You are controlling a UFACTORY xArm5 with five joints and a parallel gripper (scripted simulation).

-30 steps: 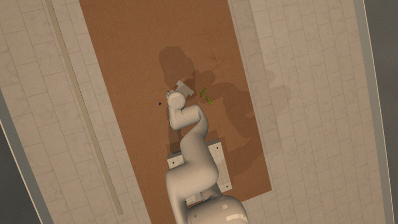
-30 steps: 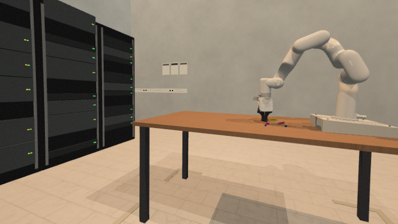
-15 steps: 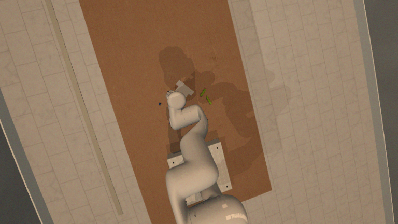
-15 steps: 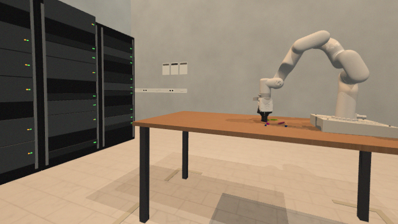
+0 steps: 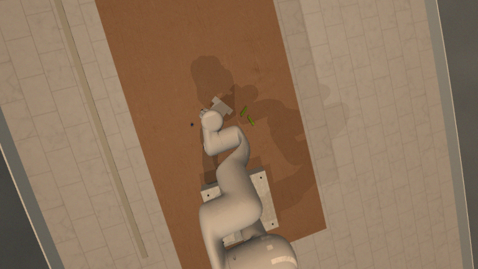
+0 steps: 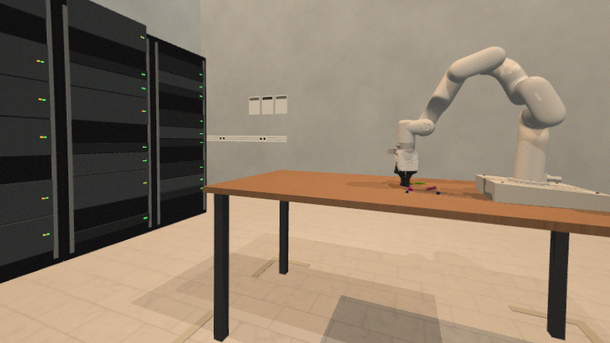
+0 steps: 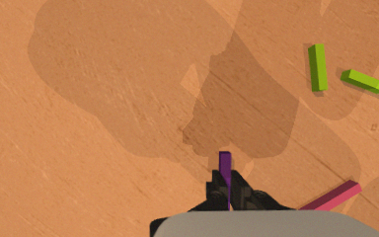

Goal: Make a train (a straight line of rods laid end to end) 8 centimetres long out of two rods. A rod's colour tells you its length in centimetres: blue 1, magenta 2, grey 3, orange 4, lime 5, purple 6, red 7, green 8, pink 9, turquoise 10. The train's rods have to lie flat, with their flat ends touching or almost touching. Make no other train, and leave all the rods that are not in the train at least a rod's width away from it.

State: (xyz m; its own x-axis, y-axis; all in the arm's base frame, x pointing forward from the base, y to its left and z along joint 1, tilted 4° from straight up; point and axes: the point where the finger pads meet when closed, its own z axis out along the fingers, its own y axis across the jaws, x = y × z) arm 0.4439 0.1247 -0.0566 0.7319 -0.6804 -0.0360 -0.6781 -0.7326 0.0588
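The purple rod is 20 mm below my hand. From my hand the other things lie so: blue rod 30 mm behind, 90 mm to the left, 30 mm below; then pink rod 100 mm behind, 70 mm to the right, 30 mm below; then magenta rod 30 mm behind, 30 mm to the left, 30 mm below.
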